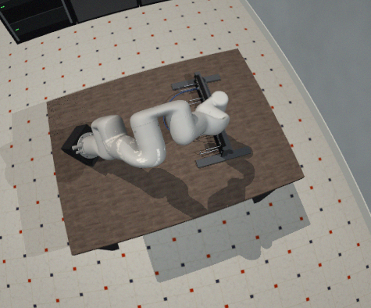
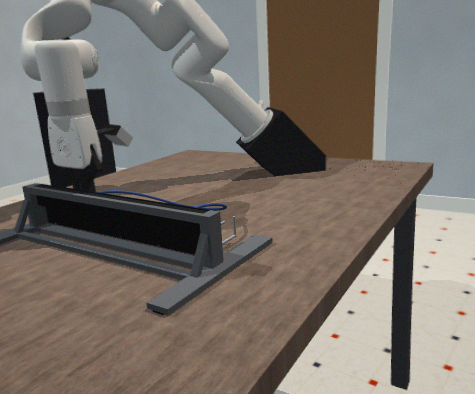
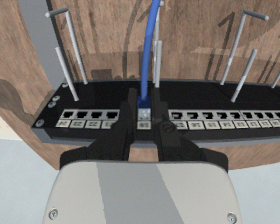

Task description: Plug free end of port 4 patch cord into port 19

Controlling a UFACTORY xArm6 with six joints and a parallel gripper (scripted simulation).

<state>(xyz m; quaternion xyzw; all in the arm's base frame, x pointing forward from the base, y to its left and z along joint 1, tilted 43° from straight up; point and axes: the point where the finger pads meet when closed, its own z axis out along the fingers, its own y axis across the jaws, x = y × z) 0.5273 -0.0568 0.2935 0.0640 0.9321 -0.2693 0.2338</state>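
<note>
The plug is 20 mm below my hand and 20 mm ahead of it.
</note>
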